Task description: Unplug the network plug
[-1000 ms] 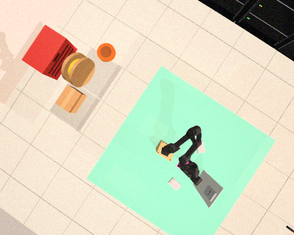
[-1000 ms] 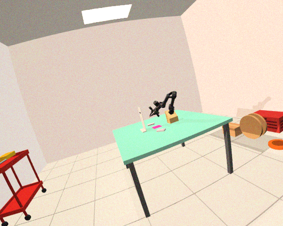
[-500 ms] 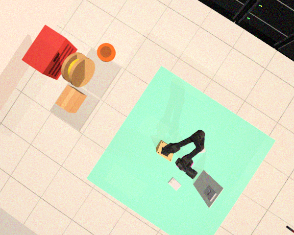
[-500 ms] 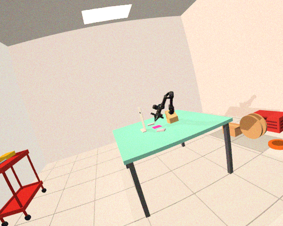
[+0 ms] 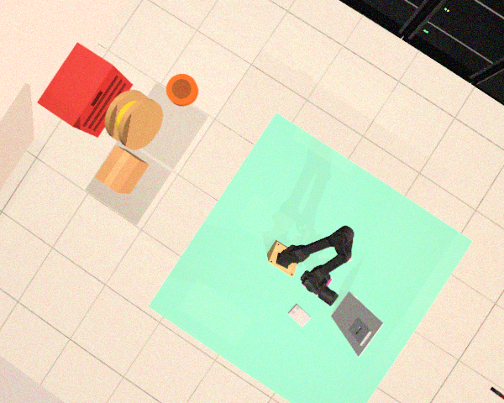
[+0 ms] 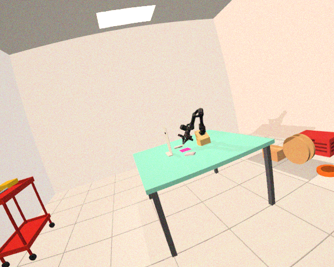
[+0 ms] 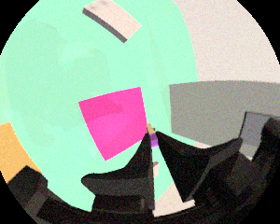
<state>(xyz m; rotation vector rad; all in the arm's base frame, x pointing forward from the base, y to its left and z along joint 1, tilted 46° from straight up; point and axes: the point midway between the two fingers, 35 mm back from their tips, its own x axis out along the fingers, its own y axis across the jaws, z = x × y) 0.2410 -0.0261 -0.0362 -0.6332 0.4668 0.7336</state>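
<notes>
Right now my gripper tip is 10 mm past the marked square and 70 mm above it. Round my gripper tip: upright panel (160 mm ahead, 60 mm to the right, 80 mm above).
</notes>
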